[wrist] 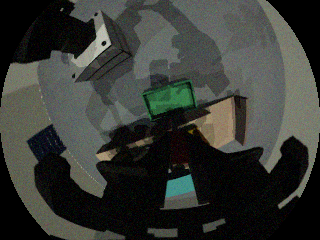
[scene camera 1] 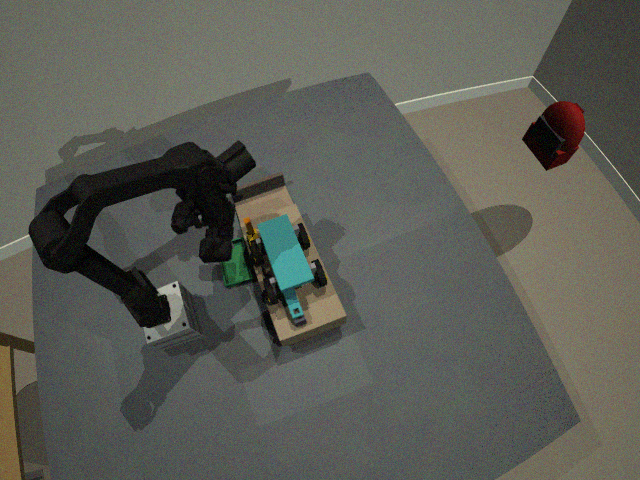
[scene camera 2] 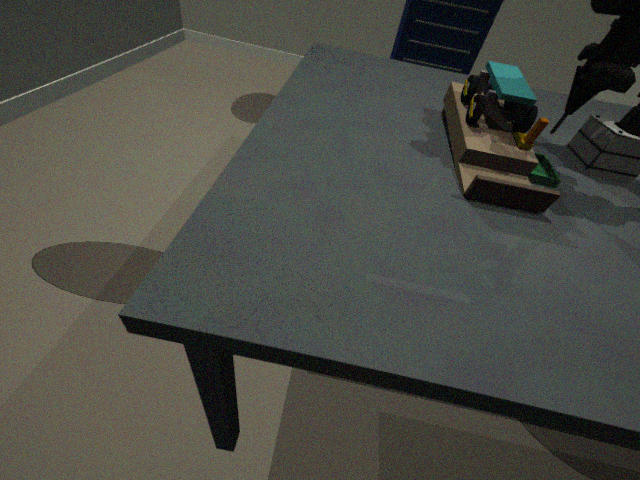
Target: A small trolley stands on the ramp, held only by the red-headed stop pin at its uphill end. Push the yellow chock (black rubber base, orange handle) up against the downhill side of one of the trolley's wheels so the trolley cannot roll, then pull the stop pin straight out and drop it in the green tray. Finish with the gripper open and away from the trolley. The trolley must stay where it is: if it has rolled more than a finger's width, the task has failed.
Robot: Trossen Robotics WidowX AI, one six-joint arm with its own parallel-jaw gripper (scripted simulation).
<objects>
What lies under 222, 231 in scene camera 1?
My gripper.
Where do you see a teal-topped trolley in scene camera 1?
279, 239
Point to a dark stop bar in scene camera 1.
At 274, 181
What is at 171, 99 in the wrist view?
A green tray.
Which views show my gripper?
The wrist view, scene camera 1 and scene camera 2: all of them.
</objects>
